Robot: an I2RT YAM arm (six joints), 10 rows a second.
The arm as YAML. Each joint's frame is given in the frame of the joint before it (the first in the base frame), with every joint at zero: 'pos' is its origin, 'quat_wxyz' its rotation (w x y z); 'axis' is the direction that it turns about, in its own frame. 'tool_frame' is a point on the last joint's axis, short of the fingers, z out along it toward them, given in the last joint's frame.
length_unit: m
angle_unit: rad
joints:
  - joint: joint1
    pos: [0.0, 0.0, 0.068]
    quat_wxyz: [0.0, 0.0, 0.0, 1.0]
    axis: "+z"
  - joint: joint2
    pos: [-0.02, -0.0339, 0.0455]
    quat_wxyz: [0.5, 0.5, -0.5, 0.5]
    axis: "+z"
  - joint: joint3
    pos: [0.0, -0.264, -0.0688]
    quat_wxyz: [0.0, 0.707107, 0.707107, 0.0]
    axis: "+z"
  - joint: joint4
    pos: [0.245, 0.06, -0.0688]
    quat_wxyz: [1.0, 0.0, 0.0, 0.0]
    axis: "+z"
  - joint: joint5
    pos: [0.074, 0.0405, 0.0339]
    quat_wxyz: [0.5, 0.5, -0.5, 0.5]
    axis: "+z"
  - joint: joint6
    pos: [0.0, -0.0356, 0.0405]
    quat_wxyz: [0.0, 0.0, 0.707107, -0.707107]
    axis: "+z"
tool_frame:
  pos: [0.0, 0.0, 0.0]
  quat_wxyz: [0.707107, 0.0, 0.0, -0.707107]
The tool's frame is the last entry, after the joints.
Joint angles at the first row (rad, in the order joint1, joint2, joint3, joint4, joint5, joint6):
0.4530 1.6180 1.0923 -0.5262 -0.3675 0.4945
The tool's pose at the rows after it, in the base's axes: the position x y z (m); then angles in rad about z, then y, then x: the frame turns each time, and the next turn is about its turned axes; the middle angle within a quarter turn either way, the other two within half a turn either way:
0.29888 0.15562 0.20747 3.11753 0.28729 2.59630
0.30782 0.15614 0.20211 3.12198 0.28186 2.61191
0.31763 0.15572 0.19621 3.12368 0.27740 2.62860
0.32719 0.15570 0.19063 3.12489 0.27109 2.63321
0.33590 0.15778 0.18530 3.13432 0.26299 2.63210
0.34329 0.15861 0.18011 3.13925 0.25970 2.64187
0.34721 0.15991 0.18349 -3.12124 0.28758 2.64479
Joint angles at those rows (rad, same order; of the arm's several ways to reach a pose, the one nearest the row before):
0.4426 1.6628 1.1214 -0.5277 -0.3621 0.4796
0.4334 1.7038 1.1489 -0.5308 -0.3568 0.4653
0.4213 1.7468 1.1781 -0.5331 -0.3498 0.4504
0.4101 1.7883 1.2073 -0.5323 -0.3536 0.4392
0.4050 1.8301 1.2394 -0.5338 -0.3639 0.4269
0.3996 1.8650 1.2653 -0.5354 -0.3606 0.4160
0.3989 1.8709 1.2845 -0.5338 -0.3583 0.3881

